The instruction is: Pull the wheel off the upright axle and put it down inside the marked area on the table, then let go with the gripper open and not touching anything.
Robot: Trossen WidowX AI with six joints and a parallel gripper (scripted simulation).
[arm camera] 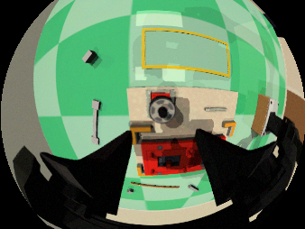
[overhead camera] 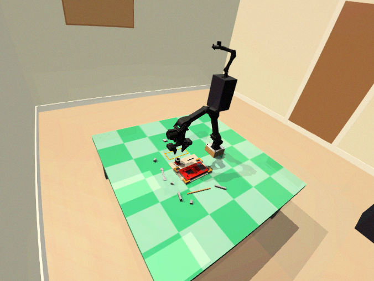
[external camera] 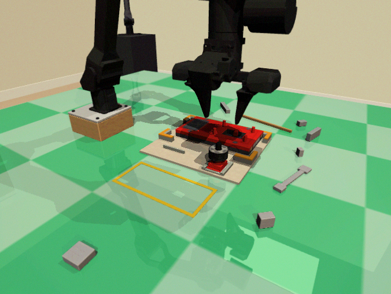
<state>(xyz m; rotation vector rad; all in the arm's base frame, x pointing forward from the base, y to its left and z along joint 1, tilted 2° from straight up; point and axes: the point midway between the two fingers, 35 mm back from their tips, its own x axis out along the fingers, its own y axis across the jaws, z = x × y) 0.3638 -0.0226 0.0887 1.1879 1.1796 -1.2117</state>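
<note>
Right now my gripper tip is 70 mm above the dark wheel. Round my gripper tip: thin orange rod (290 mm to the left, 110 mm below).
</note>
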